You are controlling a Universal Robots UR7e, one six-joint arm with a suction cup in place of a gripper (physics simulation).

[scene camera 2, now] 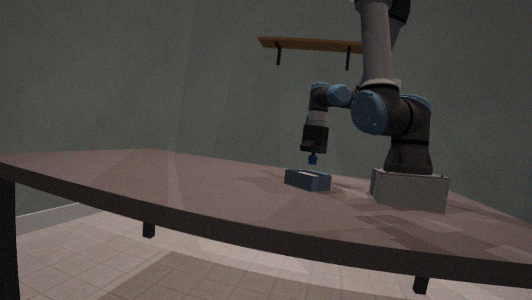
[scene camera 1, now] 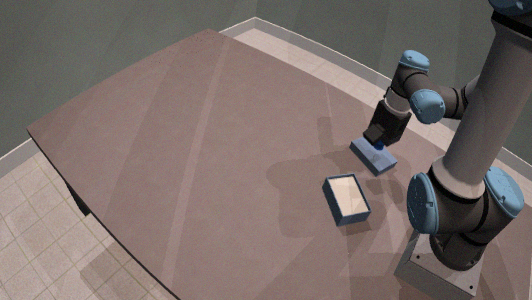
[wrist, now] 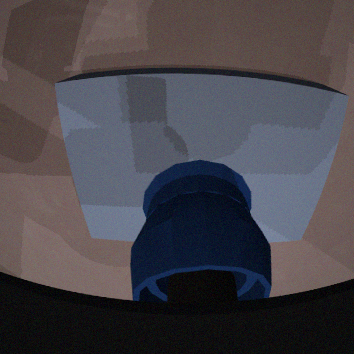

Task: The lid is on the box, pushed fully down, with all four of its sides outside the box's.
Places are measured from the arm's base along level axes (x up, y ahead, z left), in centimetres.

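Pixels of known places: hand, its tool point: (scene camera 2: 312, 164) (scene camera 1: 378, 146) (wrist: 197, 209); arm's base, origin of its link: (scene camera 2: 407, 172) (scene camera 1: 454, 244).
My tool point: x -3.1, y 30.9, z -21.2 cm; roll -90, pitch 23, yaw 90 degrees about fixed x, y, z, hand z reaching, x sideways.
Note:
For each thing: its top centre in the pictures, then the offset to it from my tool point. Level surfaces: height alone.
- blue lid, centre of its top: (wrist: 205, 176) (scene camera 1: 375, 151) dx -3.1, dy +0.2, dz -0.9 cm
- darker blue box, centre of its top: (scene camera 1: 349, 193) (scene camera 2: 308, 172) dx -1.0, dy +0.0, dz +21.1 cm
- table, height of its surface: dx -5.8 cm
The blue lid (scene camera 1: 369, 154) (wrist: 215, 115) lies flat on the table, top face up, apart from the box; in the second scene view the box hides it. The darker blue box (scene camera 1: 354, 218) (scene camera 2: 299, 181) stands upright and uncovered, with a cream surface inside its walls. My gripper, a blue suction cup (scene camera 1: 379, 146) (scene camera 2: 312, 163) (wrist: 199, 175), is open, with suction off and nothing held. It points down over the lid's top, very close to it. In the wrist view it covers the lid's lower middle; whether they touch I cannot tell.
The table (scene camera 1: 150, 150) (scene camera 2: 165, 185) carries the box, the lid and the arm's grey base (scene camera 1: 425, 280) (scene camera 2: 412, 192). The box stands between the lid and the base's side of the table. A wooden shelf (scene camera 2: 310, 44) is on the wall behind.

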